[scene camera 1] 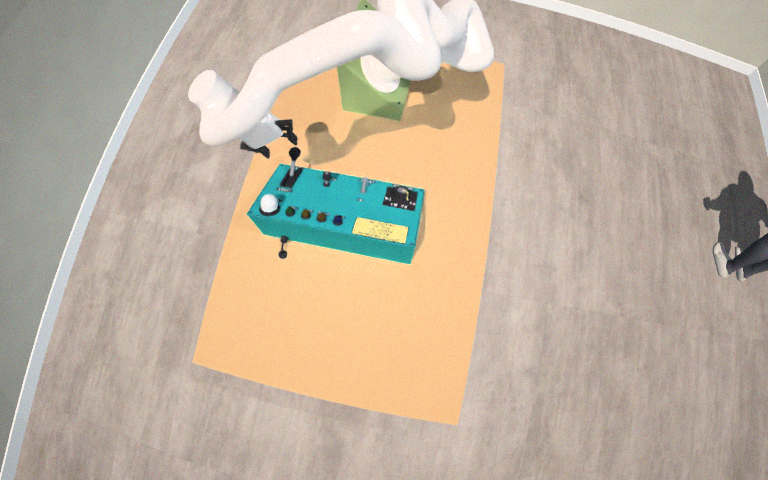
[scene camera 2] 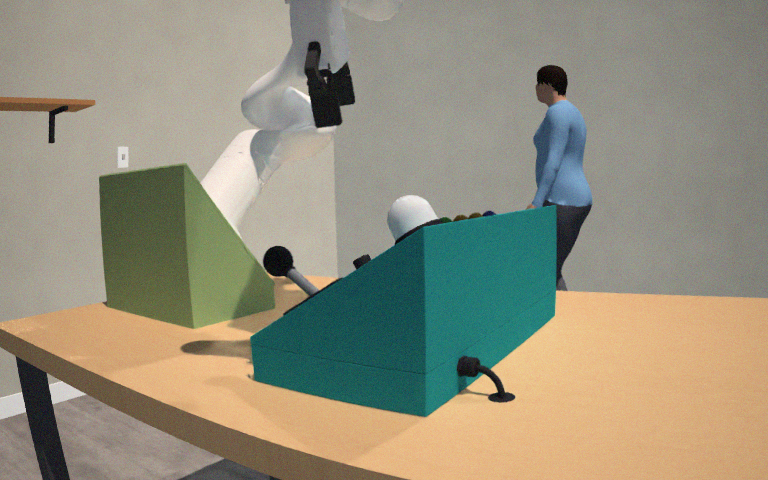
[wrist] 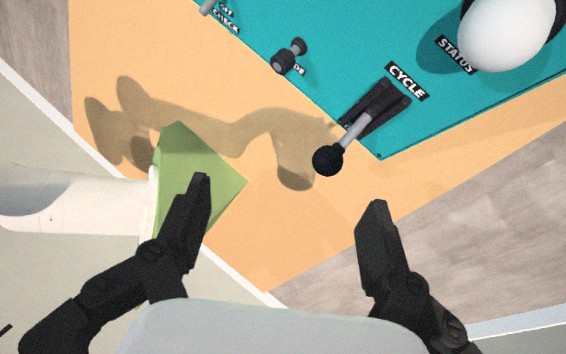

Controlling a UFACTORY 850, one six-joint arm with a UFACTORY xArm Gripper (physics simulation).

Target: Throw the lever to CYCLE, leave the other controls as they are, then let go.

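The teal control box stands on the table. Its lever, with a black ball knob on a grey shaft, rises from a black slotted base near one end. In the wrist view the lever leans away from the CYCLE label, towards the box's low edge; the label at that end is mostly hidden. My gripper is open and empty, above and apart from the knob. In the wrist view the knob shows beyond the fingertips, nearer the right finger.
A white dome marked STATUS is near the lever. A black-capped control, a grey toggle, a rotary dial and several coloured buttons share the panel. A green pedestal carries the arm.
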